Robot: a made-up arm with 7 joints.
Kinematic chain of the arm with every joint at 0, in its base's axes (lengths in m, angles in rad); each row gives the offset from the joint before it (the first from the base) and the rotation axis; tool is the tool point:
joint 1: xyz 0 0 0.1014 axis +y
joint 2: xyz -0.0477 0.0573 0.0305 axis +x
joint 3: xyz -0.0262 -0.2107 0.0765 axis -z
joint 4: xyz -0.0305 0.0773 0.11 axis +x
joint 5: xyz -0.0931 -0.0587 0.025 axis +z
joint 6: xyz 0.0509 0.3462 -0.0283 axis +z
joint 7: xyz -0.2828 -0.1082 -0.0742 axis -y
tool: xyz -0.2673 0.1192 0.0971
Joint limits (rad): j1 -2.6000..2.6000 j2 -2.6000..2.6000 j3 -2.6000..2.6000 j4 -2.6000..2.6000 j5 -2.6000..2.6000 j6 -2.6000..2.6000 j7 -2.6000..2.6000
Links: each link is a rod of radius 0.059 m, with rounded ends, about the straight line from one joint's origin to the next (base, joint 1, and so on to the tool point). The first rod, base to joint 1, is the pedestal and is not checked.
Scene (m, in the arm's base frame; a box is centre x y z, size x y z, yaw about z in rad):
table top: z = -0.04
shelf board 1: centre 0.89 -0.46 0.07 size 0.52 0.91 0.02 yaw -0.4
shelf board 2: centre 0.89 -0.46 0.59 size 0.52 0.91 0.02 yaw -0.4
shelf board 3: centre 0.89 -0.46 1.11 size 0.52 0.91 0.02 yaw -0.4
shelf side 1: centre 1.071 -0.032 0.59 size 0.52 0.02 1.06 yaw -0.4
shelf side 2: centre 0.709 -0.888 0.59 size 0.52 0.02 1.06 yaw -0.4
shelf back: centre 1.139 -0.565 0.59 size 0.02 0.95 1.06 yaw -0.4
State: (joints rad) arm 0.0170 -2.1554 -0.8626 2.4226 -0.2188 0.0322 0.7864
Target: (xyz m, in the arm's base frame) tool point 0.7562 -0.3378 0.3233
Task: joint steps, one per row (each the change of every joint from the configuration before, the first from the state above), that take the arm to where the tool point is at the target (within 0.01 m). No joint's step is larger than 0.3 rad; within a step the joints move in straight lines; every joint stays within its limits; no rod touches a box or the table.
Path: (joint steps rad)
1: 0.1316 0.2562 -0.1316 0.0296 -0.0872 0.0794 -0.2047
2: 0.1317 0.2562 -0.1317 0.0295 -0.0871 0.0793 -0.2047
3: 0.1316 0.2562 -0.1316 0.0296 -0.0872 0.0794 -0.2046
4: 0.1316 0.2562 -0.1316 0.0296 -0.0872 0.0794 -0.2047
5: 0.1317 0.2562 -0.1316 0.0295 -0.0872 0.0794 -0.2047
6: 0.1316 0.2562 -0.1317 0.0296 -0.0871 0.0793 -0.2047
7: 0.1573 0.0020 0.0711 0.0000 0.2347 -0.2053 0.2702
8: 0.1573 0.0020 0.0712 0.0000 0.2347 -0.2053 0.2702

